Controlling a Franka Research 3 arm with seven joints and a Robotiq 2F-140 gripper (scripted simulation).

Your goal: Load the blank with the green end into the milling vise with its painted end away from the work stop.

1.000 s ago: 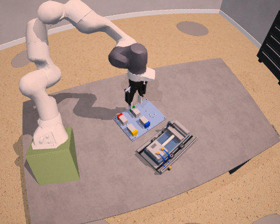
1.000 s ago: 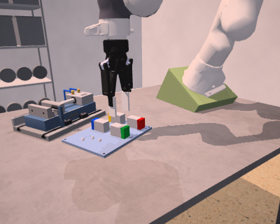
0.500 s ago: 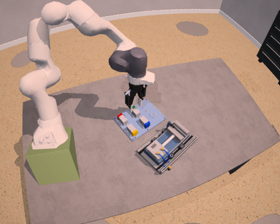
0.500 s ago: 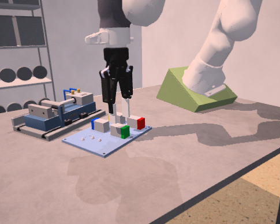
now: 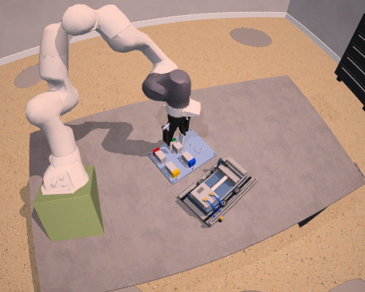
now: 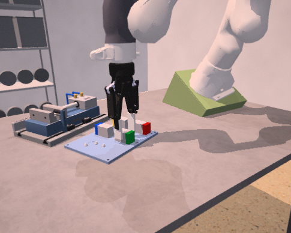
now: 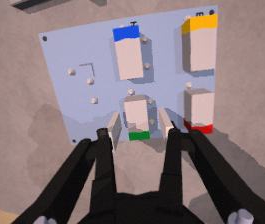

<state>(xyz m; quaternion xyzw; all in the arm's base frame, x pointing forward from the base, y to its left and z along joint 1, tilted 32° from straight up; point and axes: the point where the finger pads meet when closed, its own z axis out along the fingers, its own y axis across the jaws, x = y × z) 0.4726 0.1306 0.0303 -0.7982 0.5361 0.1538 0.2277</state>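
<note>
The green-ended blank lies 3 cm below my hand. Round my hand: red-ended blank (8 cm behind, 4 cm to the right, 3 cm below); blue-ended blank (4 cm ahead, 8 cm to the right, 3 cm below); light blue infeed plate (2 cm ahead, 4 cm to the right, 5 cm below).
</note>
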